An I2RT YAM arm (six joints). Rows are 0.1 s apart.
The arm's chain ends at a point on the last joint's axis. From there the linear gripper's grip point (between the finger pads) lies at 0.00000 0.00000 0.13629 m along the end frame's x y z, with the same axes.
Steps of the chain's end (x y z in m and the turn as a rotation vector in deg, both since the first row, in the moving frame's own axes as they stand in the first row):
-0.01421 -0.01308 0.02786 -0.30 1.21 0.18
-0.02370 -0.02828 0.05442 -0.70 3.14 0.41
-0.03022 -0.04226 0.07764 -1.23 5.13 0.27
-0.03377 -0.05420 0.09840 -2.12 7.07 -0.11
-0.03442 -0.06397 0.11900 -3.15 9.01 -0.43
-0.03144 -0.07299 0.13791 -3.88 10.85 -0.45
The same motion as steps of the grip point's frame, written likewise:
-0.01133 -0.01236 0.02783 -0.30 1.21 0.18
-0.01624 -0.02659 0.05421 -0.70 3.14 0.41
-0.01804 -0.03931 0.07706 -1.23 5.13 0.27
-0.01699 -0.04919 0.09727 -2.12 7.07 -0.11
-0.01306 -0.05659 0.11711 -3.15 9.01 -0.43
-0.00577 -0.06392 0.13516 -3.88 10.85 -0.45

